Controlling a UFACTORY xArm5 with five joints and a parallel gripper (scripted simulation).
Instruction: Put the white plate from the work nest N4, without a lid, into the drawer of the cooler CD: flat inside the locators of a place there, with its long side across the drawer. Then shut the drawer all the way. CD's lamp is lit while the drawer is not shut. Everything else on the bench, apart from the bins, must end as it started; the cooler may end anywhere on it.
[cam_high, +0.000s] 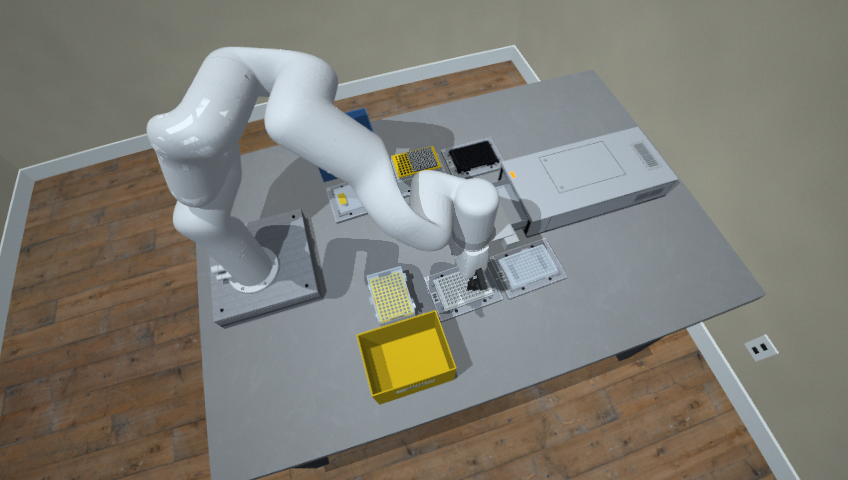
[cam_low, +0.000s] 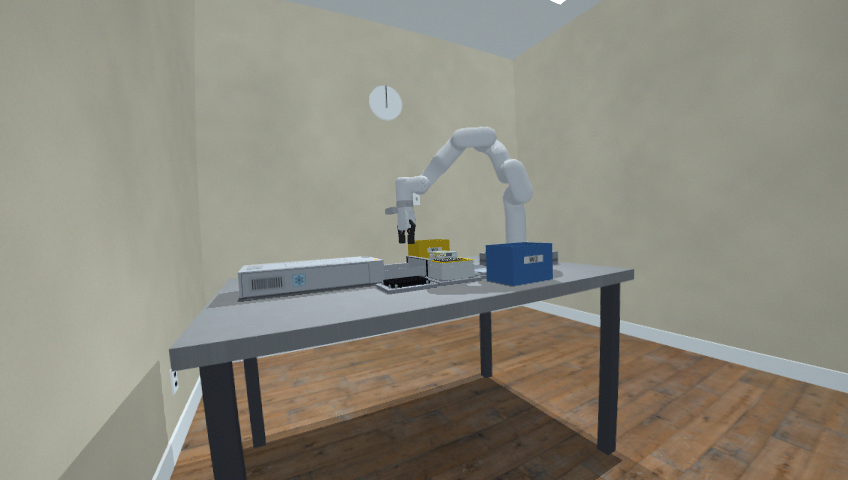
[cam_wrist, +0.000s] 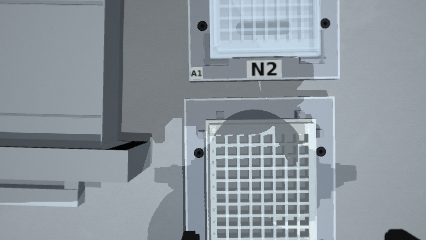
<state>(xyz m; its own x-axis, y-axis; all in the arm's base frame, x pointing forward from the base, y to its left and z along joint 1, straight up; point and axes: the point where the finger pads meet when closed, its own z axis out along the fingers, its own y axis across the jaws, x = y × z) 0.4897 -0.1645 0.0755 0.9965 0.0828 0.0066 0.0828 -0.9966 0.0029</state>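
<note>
Right now my hand is 110 mm above the white well plate. Round my hand: slotted nest: 120 mm below; then clear plate: 180 mm ahead, 10 mm to the left, 110 mm below; then yellow bin: 180 mm behind, 140 mm to the right, 90 mm below.
</note>
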